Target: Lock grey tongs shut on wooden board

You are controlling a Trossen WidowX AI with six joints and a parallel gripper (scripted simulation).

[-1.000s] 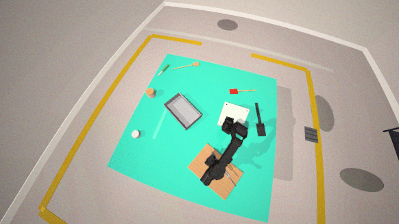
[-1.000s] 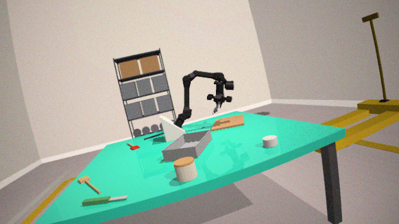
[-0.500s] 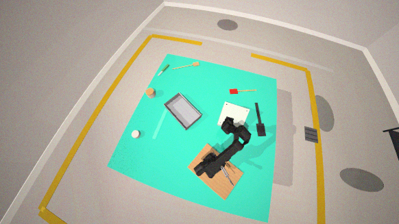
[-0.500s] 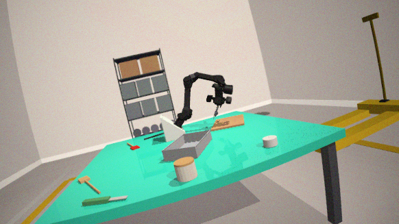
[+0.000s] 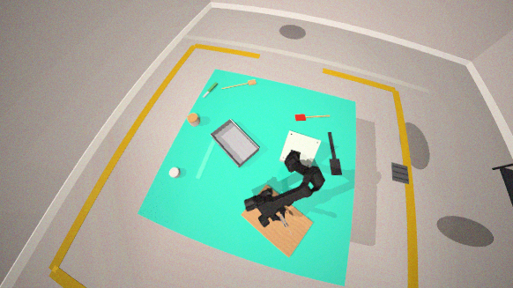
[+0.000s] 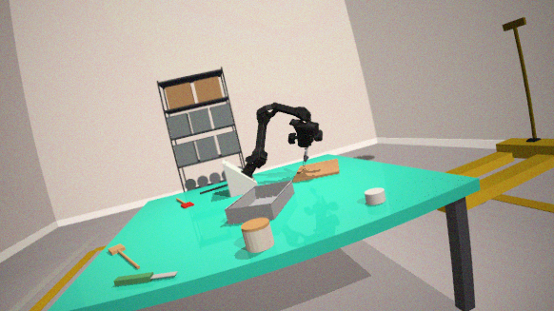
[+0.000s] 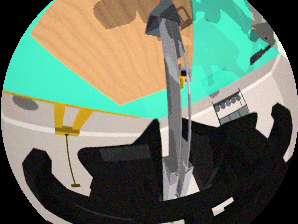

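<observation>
The wooden board lies 1 cm ahead of my gripper tip, 1 cm to the left of it and 14 cm below it. Round my gripper tip: black spatula: 27 cm behind, 49 cm to the right, 15 cm below; white puck: 72 cm ahead, 4 cm to the right, 13 cm below; grey roasting tin: 42 cm ahead, 37 cm to the right, 12 cm below.
</observation>
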